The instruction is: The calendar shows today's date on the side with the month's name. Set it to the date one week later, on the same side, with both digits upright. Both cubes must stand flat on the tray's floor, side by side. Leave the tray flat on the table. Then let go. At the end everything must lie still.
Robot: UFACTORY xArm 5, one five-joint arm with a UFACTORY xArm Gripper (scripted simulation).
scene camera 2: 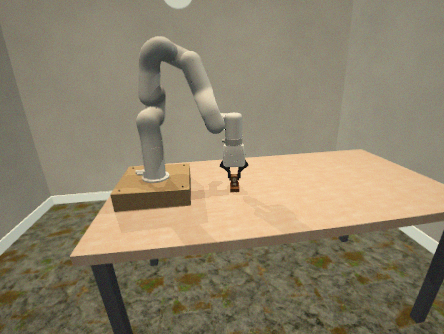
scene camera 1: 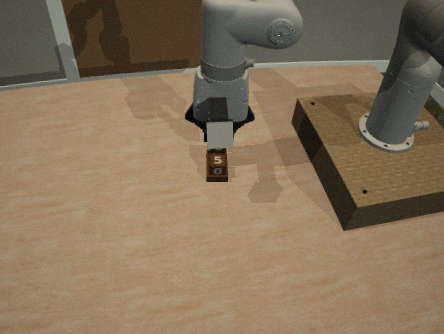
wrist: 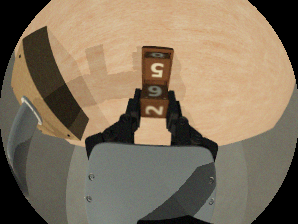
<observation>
In view: my gripper [scene camera 1: 218, 143].
My gripper shows as well in the wrist view [wrist: 154, 97].
</observation>
